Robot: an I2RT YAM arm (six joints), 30 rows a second.
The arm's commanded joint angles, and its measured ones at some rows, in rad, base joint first. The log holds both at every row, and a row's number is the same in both.
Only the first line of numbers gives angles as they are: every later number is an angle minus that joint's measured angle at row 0.
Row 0, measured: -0.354, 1.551, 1.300, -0.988, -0.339, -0.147
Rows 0 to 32, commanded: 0.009, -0.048, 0.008, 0.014, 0.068, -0.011; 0.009, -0.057, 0.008, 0.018, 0.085, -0.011; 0.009, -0.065, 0.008, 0.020, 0.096, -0.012; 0.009, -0.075, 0.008, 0.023, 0.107, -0.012; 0.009, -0.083, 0.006, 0.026, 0.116, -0.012; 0.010, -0.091, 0.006, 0.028, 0.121, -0.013; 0.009, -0.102, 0.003, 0.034, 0.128, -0.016; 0.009, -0.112, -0.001, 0.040, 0.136, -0.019; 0.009, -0.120, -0.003, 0.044, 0.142, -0.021; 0.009, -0.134, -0.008, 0.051, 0.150, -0.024; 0.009, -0.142, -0.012, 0.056, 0.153, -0.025; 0.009, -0.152, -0.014, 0.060, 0.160, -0.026; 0.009, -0.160, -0.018, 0.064, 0.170, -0.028; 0.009, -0.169, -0.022, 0.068, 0.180, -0.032; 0.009, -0.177, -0.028, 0.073, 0.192, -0.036; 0.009, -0.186, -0.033, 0.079, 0.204, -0.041; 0.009, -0.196, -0.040, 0.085, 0.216, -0.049; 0.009, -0.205, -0.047, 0.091, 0.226, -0.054; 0.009, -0.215, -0.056, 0.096, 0.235, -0.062; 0.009, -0.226, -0.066, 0.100, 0.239, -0.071; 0.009, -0.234, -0.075, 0.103, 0.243, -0.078; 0.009, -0.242, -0.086, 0.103, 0.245, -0.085; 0.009, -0.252, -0.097, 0.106, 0.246, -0.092; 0.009, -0.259, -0.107, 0.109, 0.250, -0.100; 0.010, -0.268, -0.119, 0.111, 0.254, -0.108; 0.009, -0.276, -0.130, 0.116, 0.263, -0.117; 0.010, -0.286, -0.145, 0.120, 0.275, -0.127; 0.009, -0.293, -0.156, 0.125, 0.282, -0.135; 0.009, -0.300, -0.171, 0.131, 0.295, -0.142; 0.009, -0.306, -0.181, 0.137, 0.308, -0.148; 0.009, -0.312, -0.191, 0.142, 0.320, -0.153; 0.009, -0.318, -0.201, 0.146, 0.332, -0.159; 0.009, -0.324, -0.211, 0.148, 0.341, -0.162
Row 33, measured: 0.003, -0.304, -0.186, 0.129, 0.296, -0.131
